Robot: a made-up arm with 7 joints.
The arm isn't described. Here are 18 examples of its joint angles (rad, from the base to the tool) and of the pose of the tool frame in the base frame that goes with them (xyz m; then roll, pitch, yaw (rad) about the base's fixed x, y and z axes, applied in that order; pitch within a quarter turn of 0, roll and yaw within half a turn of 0).
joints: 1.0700 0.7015 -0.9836 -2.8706 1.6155 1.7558 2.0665
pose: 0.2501 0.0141 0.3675 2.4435 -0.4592 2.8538
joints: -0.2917 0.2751 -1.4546 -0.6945 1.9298 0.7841 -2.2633
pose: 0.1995 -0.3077 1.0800 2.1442 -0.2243 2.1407
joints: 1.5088 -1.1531 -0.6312 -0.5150 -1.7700 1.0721 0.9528
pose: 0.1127 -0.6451 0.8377 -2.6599 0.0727 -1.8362
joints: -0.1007 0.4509 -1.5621 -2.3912 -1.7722 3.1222 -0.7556
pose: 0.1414 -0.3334 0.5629 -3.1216 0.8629 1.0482
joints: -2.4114 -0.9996 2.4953 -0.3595 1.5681 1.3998 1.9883
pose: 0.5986 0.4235 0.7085 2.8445 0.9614 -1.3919
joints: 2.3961 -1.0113 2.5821 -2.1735 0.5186 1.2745 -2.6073
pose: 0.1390 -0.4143 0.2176 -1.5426 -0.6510 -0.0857
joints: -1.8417 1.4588 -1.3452 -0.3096 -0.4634 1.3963 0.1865
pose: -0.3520 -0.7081 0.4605 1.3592 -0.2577 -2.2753
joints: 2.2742 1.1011 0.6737 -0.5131 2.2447 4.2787 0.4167
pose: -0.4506 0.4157 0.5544 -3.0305 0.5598 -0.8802
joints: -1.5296 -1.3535 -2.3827 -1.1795 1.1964 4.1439 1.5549
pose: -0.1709 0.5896 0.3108 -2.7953 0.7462 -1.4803
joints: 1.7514 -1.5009 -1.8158 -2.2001 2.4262 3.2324 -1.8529
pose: 0.3301 -0.1892 0.2877 -1.9397 0.6482 -0.9114
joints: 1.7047 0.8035 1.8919 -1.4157 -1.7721 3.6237 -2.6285
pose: -0.3153 0.1930 0.8667 -0.7587 0.7237 2.8968
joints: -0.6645 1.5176 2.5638 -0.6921 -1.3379 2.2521 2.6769
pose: 0.6219 -0.3655 0.6818 1.3951 1.2257 1.9341
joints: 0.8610 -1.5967 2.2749 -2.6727 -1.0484 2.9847 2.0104
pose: -0.2600 -0.0054 0.1362 1.6937 -0.3059 2.7816
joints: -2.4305 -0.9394 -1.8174 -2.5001 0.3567 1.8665 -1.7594
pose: -0.0960 0.3971 0.4128 -1.7674 -1.1161 2.9229
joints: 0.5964 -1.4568 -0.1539 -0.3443 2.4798 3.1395 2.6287
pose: -0.4960 -0.4340 0.6542 -1.1081 0.2034 2.3235
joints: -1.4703 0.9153 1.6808 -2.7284 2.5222 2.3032 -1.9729
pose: 0.2505 -0.0475 0.4486 -1.3825 0.0760 -0.7868
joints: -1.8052 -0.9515 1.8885 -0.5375 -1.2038 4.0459 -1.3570
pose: 0.2378 0.5313 0.7015 -1.9814 1.0623 -0.4354
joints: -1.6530 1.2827 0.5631 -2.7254 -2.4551 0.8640 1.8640
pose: 0.1271 -0.2113 0.1537 1.8167 -0.2835 -0.4236
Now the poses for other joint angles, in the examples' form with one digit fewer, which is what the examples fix.
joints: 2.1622 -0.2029 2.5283 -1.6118 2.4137 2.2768 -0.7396
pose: -0.004 -0.504 0.736 -1.201 -0.068 -2.547
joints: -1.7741 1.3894 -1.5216 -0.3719 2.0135 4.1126 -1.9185
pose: -0.249 -0.572 0.551 0.577 -0.379 -0.827
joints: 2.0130 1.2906 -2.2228 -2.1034 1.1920 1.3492 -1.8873
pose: 0.244 0.319 0.715 2.925 -0.156 1.669
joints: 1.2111 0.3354 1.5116 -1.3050 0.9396 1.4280 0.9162
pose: -0.335 0.338 0.922 -1.973 0.677 2.455
